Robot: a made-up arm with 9 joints. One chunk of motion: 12 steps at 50 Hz.
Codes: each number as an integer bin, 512 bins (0 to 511) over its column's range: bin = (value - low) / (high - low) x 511, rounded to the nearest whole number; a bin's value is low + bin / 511 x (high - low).
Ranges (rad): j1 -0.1..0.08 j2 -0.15..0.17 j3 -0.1..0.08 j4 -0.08..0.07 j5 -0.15..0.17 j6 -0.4..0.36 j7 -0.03..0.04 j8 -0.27..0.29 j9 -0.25..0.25
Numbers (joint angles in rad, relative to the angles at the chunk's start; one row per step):
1: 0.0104 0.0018 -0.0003 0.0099 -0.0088 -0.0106 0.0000 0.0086 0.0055
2: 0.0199 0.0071 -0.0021 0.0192 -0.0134 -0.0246 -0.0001 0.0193 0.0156
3: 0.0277 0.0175 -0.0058 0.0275 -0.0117 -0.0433 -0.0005 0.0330 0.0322
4: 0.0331 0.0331 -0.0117 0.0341 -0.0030 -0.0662 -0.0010 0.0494 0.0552
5: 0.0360 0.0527 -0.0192 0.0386 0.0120 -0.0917 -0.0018 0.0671 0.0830
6: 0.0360 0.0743 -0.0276 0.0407 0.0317 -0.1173 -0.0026 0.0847 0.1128
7: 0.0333 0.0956 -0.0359 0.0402 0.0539 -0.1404 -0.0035 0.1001 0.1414
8: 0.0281 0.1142 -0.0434 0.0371 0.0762 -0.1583 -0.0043 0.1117 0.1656
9: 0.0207 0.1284 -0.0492 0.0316 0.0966 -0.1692 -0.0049 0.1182 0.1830
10: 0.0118 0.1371 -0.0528 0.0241 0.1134 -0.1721 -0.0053 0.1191 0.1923
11: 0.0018 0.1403 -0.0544 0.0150 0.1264 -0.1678 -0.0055 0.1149 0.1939
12: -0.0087 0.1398 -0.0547 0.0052 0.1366 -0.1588 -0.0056 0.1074 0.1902
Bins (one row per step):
1: 313 242 283 306 225 262 219 254 261
2: 340 251 278 338 218 252 218 264 271
3: 363 267 267 366 221 240 215 276 288
4: 378 292 251 389 235 224 212 291 312
5: 386 324 229 404 259 207 206 308 340
6: 386 358 206 411 290 190 200 324 371
7: 378 392 182 409 326 175 193 338 400
8: 364 422 161 399 361 163 188 348 425
9: 343 445 144 380 394 155 183 354 443
10: 317 458 134 355 421 153 180 355 452
11: 289 464 129 324 441 156 179 351 454
12: 259 463 129 290 458 162 178 344 450

